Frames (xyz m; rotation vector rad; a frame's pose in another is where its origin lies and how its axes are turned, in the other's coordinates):
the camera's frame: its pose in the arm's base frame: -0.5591 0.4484 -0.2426 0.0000 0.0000 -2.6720
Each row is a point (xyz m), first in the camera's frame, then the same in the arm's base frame.
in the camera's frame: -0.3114 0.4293 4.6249
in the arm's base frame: -0.0871 0.2065 4.3823
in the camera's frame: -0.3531 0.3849 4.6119
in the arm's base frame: -0.0700 0.2650 4.3693
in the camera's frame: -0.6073 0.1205 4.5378
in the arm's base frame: 0.0370 0.6158 4.2952
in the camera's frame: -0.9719 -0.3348 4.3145
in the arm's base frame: 0.1561 1.1868 4.0719
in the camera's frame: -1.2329 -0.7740 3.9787
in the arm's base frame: 0.1901 1.6965 3.7361
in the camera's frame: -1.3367 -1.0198 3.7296
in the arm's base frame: 0.1714 1.9627 3.4870
